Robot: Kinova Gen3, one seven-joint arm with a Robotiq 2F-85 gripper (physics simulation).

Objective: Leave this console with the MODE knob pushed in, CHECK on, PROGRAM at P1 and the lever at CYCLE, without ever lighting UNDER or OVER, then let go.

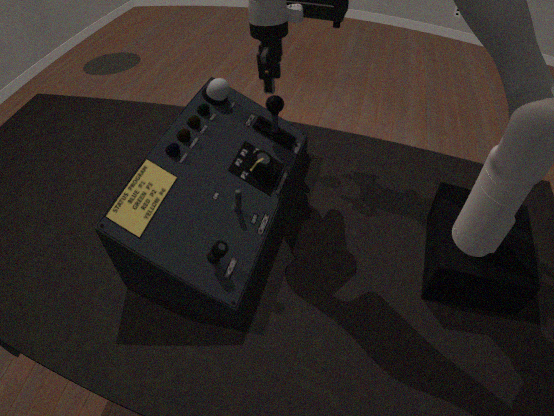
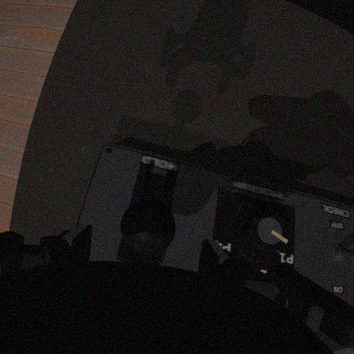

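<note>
The gripper (image 1: 269, 86) (image 2: 146, 246) is open and empty, just above the black ball of the lever (image 1: 275, 104) (image 2: 148, 225). The lever stands near mid-slot, between the CYCLE and HOLD labels. The PROGRAM knob (image 1: 261, 158) (image 2: 269, 230) has its yellow pointer towards P1. The CHECK toggle (image 1: 238, 201) stands between its ON and OFF labels; its exact tilt is hard to tell. The black MODE knob (image 1: 218, 250) sticks up from the panel; its depth cannot be told. The small lamps look dark, from the green one (image 1: 203, 109) to the blue one (image 1: 173, 150).
The console (image 1: 165, 255) sits tilted on a dark table top (image 1: 60, 280). A white STATUS dome (image 1: 217, 89) stands at its far corner. A yellow card (image 1: 142, 198) lists status colours and programs, with blue as P1. The arm's dark base block (image 1: 480, 290) is at the right.
</note>
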